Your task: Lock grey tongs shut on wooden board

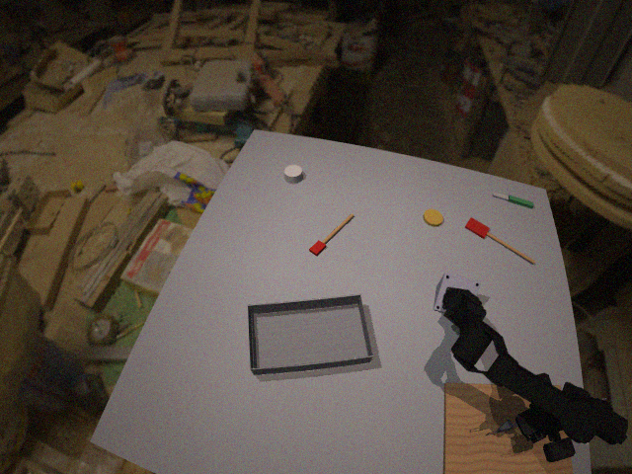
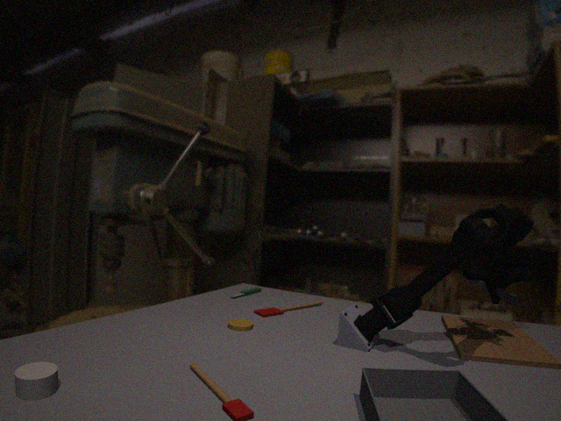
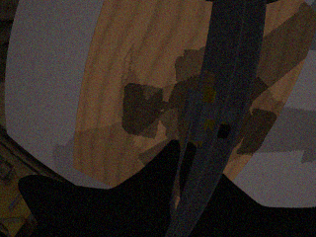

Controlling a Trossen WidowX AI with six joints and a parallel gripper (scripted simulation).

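Now: the wooden board 10 cm below my gripper tip. From my gripper tip the other things lie so: yellow disc 26 cm ahead, 67 cm to the right, 10 cm below; white puck 78 cm ahead, 74 cm to the right, 9 cm below; grey roasting tin 58 cm ahead, 15 cm to the right, 8 cm below.
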